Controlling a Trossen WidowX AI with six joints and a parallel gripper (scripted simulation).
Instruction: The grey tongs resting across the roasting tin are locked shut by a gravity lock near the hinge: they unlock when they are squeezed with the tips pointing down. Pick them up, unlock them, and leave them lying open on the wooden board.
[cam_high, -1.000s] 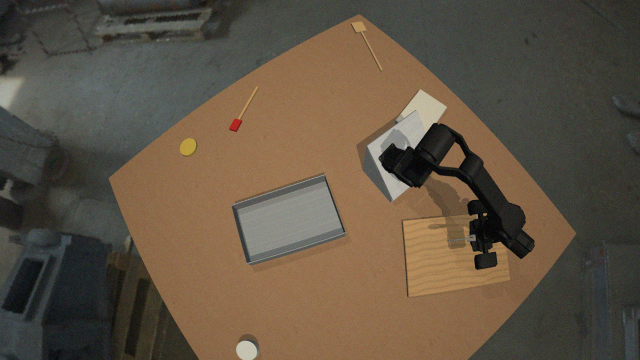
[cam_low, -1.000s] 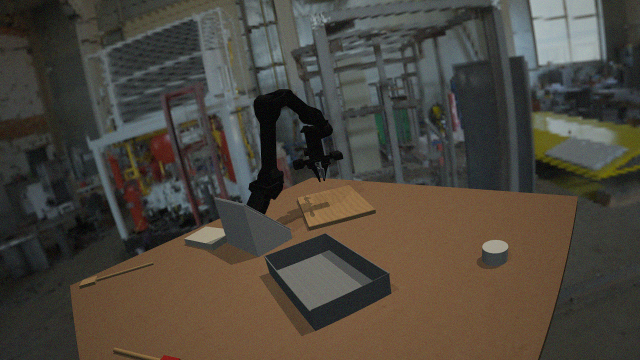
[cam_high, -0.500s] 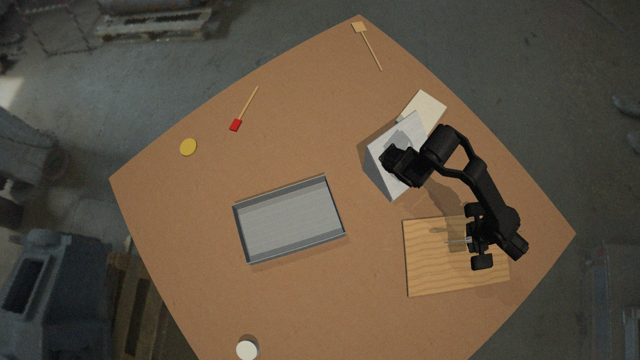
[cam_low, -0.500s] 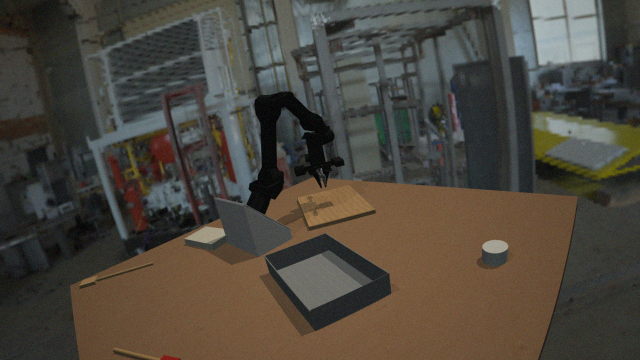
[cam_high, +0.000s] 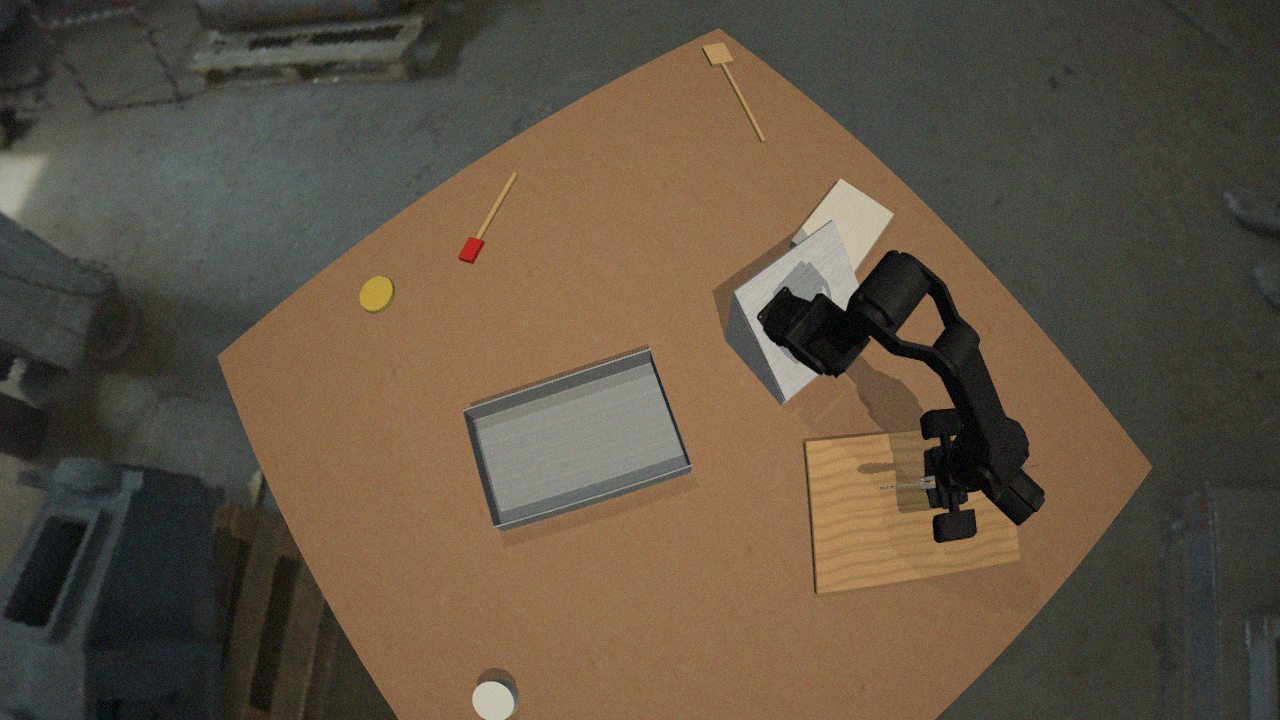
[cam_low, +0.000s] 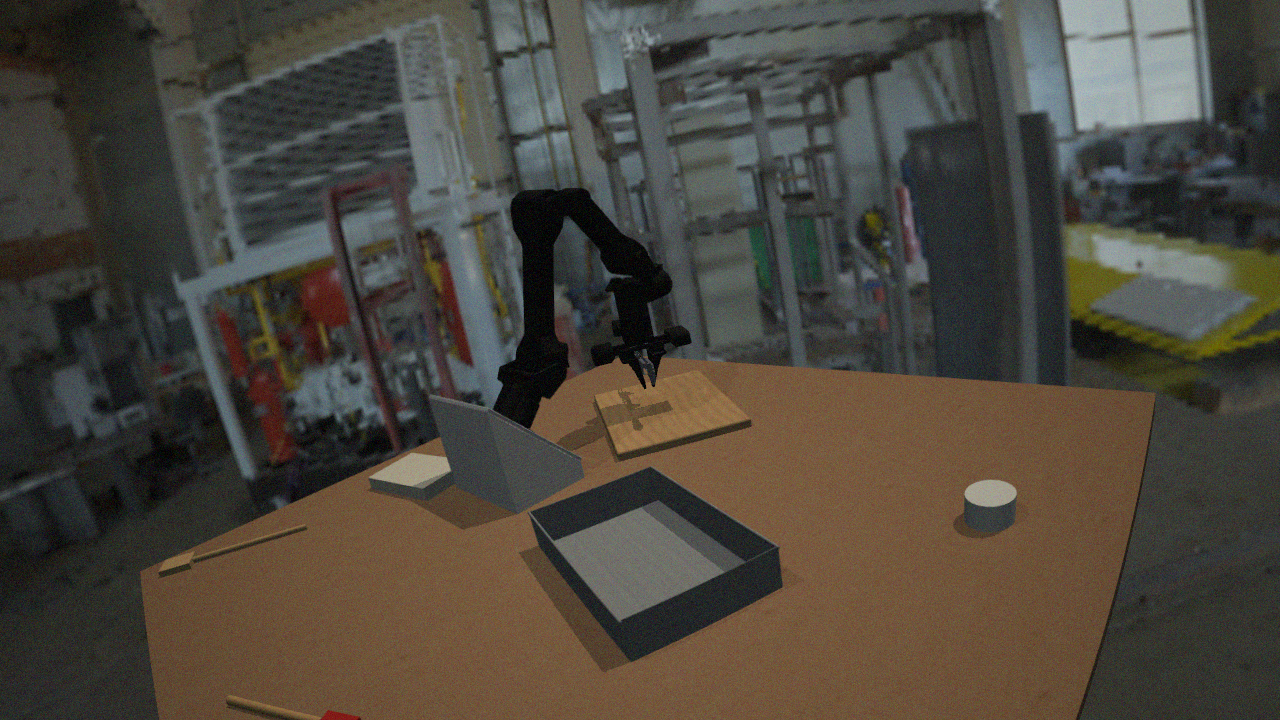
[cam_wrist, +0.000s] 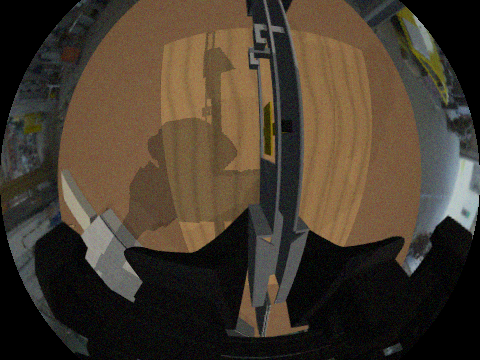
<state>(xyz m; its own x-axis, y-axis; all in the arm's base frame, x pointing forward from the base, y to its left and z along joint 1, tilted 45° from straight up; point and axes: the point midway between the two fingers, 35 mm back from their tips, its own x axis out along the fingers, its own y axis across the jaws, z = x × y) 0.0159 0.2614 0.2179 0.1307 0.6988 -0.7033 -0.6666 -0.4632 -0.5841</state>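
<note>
The wooden board lies 50 mm below my gripper tip, 20 mm ahead of it and 10 mm to the left of it. Also, from my gripper tip: roasting tin: 440 mm to the right, 320 mm ahead, 30 mm below; then cream slab: 390 mm to the right, 270 mm behind, 40 mm below; then white cylinder: 690 mm ahead, 230 mm to the right, 40 mm below.
</note>
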